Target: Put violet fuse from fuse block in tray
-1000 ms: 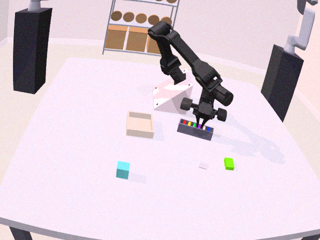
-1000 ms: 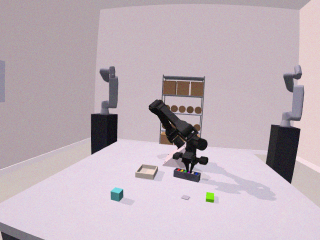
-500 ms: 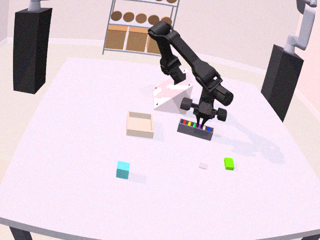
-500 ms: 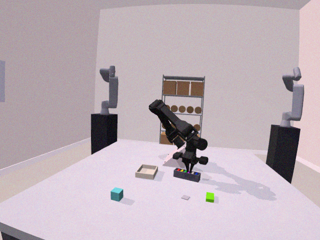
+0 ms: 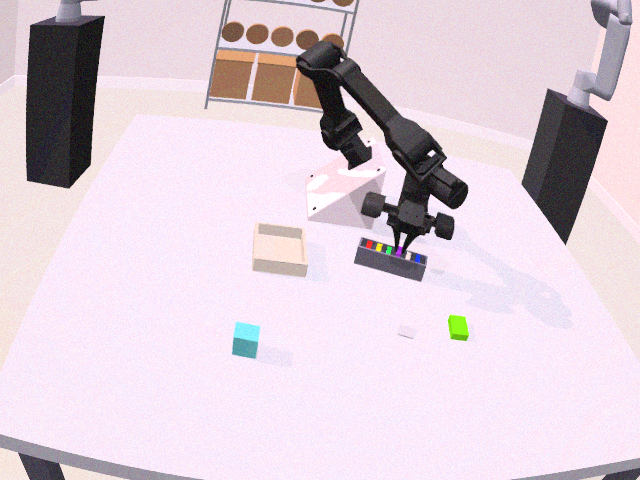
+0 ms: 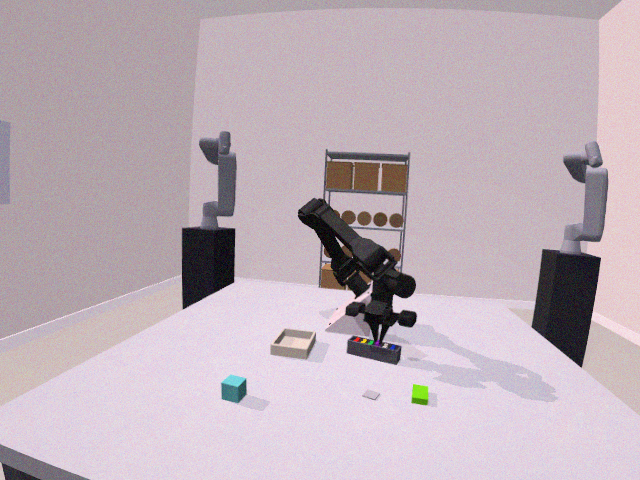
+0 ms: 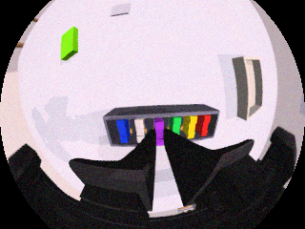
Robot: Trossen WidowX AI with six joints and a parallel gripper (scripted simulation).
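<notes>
The beige tray is 30 mm ahead of my gripper tip, 230 mm to the right of it and 40 mm below it. The rest, counted from my gripper tip: small grey tile 200 mm ahead, 10 mm to the left, 40 mm below; violet fuse 10 mm below; lime block 180 mm ahead, 120 mm to the left, 30 mm below.
</notes>
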